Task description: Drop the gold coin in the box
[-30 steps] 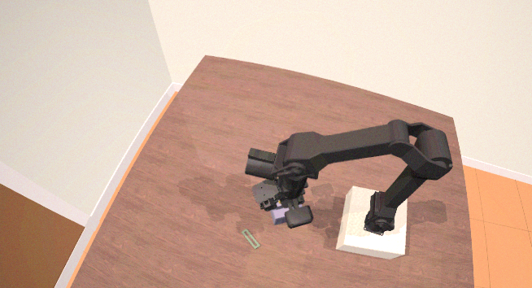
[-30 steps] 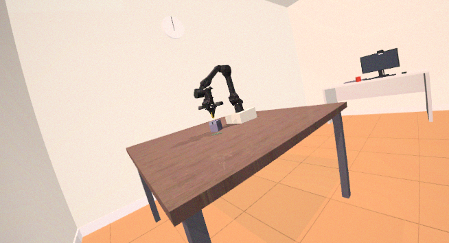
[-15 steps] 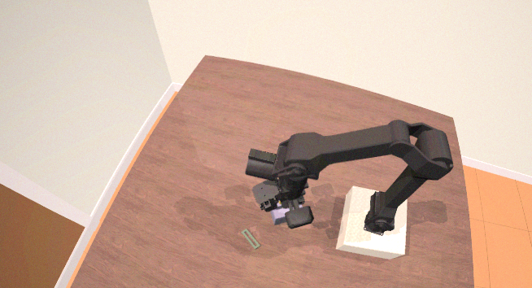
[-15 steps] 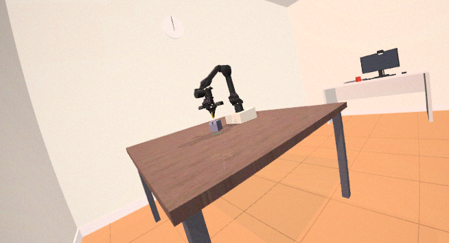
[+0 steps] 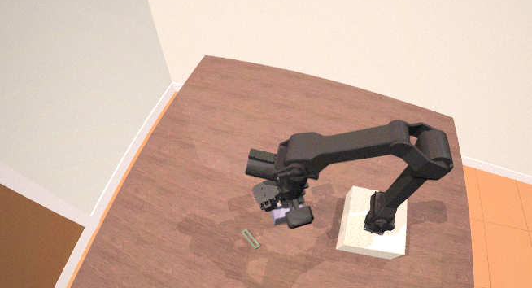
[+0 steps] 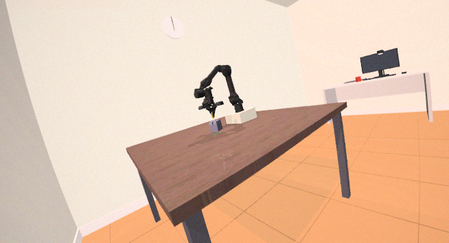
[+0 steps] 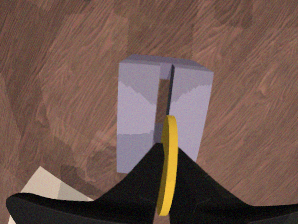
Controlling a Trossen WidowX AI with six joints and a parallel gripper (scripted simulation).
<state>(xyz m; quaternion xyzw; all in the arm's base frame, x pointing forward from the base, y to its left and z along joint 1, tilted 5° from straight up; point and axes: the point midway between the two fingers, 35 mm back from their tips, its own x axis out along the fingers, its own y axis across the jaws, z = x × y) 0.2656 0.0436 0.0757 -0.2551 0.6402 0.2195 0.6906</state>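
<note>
Right now my gripper tip is 10 mm below the gold coin.
</note>
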